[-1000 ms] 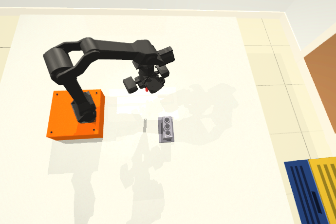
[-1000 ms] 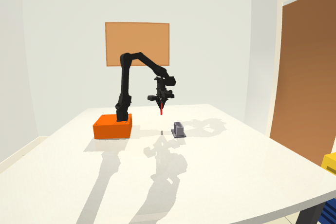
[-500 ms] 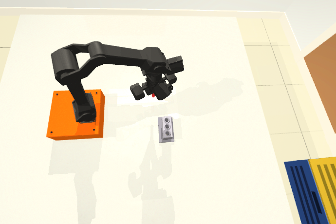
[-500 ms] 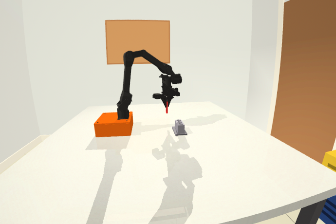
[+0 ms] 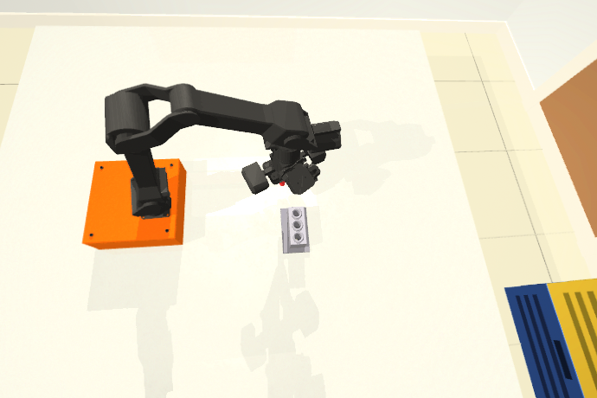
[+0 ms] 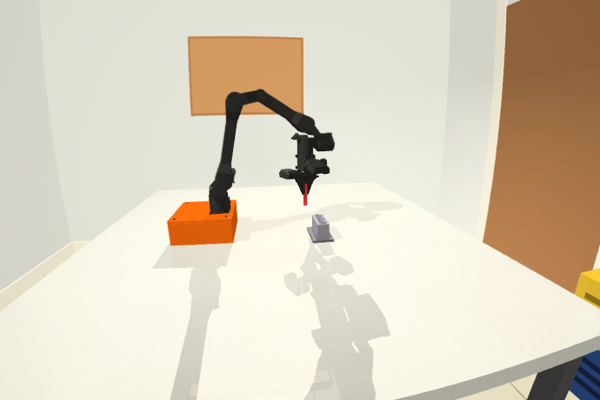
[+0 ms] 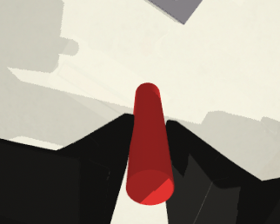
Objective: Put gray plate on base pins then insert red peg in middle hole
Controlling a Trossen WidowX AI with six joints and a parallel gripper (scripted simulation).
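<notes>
Now: the gray plate 3 cm ahead of my gripper tip, 11 cm to the right of it and 7 cm below it. From my gripper tip the other things lie so: gray base (3 cm ahead, 11 cm to the right, 11 cm below); then red peg (right at my gripper tip).
</notes>
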